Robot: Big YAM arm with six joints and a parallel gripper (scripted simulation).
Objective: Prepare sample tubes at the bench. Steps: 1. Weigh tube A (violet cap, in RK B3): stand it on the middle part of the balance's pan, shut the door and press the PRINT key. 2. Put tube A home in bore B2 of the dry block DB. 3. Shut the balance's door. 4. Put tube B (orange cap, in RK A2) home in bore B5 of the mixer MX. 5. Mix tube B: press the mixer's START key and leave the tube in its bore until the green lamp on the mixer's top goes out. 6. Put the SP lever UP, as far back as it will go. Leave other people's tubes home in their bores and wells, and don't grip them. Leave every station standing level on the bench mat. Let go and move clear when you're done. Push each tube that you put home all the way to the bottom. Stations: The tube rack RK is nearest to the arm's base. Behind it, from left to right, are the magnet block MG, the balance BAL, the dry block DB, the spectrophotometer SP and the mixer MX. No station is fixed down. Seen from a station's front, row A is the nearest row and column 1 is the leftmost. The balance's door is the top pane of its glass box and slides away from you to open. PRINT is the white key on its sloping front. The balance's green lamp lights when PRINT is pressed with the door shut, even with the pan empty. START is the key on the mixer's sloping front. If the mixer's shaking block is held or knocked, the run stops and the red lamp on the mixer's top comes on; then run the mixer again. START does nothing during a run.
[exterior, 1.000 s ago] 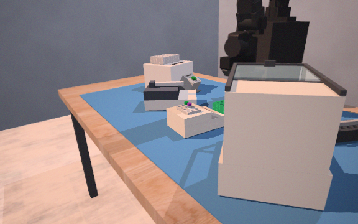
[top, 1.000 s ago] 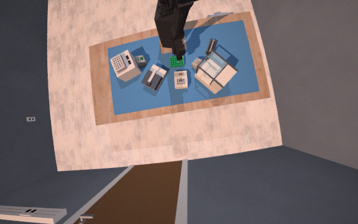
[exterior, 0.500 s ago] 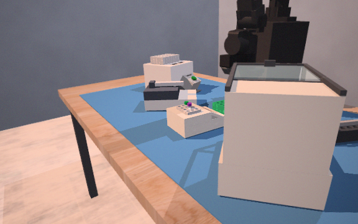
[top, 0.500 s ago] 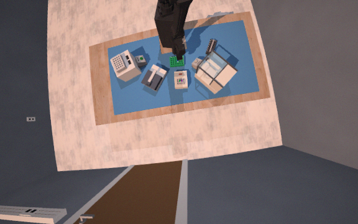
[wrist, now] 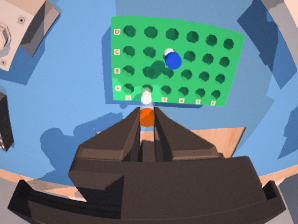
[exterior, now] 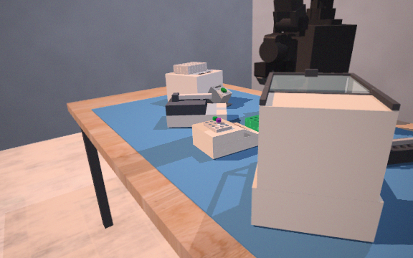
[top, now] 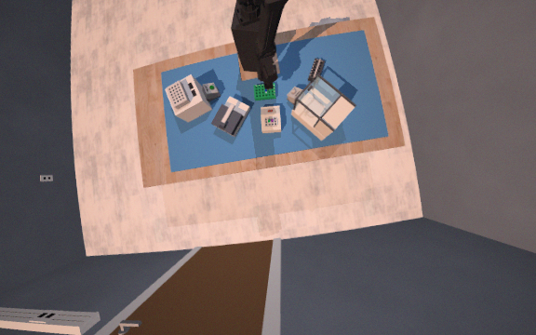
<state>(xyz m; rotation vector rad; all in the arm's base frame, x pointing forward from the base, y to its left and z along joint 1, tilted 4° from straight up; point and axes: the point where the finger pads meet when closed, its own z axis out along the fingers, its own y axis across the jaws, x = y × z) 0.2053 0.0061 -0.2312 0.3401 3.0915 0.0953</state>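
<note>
The orange-capped tube is 20 mm below my hand. Round my hand: dry block: 200 mm ahead, 60 mm to the right, 40 mm below; then rack: 60 mm below, 40 mm to the right, 20 mm ahead; then blue-capped tube: 40 mm below, 40 mm ahead, 30 mm to the right.
</note>
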